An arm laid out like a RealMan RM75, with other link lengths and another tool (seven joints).
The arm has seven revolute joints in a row. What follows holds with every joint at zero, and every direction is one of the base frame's.
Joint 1 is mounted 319.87 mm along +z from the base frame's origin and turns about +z.
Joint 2 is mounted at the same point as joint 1 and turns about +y.
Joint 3 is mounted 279.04 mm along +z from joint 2 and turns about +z.
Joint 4 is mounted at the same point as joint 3 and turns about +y.
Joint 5 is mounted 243.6 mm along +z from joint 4 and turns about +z.
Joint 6 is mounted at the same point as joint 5 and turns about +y.
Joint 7 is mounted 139.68 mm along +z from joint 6 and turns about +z.
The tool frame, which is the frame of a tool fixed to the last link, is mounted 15 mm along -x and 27 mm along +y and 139 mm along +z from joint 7; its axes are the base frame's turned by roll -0.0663, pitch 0 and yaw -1.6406 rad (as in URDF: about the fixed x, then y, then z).
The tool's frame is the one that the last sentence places.
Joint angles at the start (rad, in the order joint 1, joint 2, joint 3, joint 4, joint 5, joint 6, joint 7):
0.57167, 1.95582, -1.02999, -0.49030, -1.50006, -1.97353, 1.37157
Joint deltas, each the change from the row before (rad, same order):
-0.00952, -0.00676, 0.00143, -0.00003, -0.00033, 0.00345, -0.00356
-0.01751, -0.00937, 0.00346, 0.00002, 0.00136, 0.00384, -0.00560
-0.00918, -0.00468, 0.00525, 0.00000, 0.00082, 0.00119, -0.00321
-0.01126, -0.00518, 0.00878, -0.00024, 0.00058, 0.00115, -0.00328
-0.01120, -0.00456, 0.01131, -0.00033, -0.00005, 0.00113, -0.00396
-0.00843, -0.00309, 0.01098, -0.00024, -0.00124, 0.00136, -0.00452
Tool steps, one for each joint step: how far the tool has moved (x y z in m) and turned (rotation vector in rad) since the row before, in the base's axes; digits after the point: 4 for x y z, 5 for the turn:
0.0048, 0.0008, 0.0015, 0.00932, -0.00673, -0.00993
0.0077, 0.0007, 0.0028, 0.01490, -0.00682, -0.01774
0.0038, 0.0007, 0.0022, 0.01019, -0.00136, -0.00979
0.0045, 0.0010, 0.0030, 0.01329, -0.00049, -0.01281
0.0044, 0.0012, 0.0032, 0.01522, 0.00051, -0.01302
0.0035, 0.0012, 0.0025, 0.01403, 0.00041, -0.00988

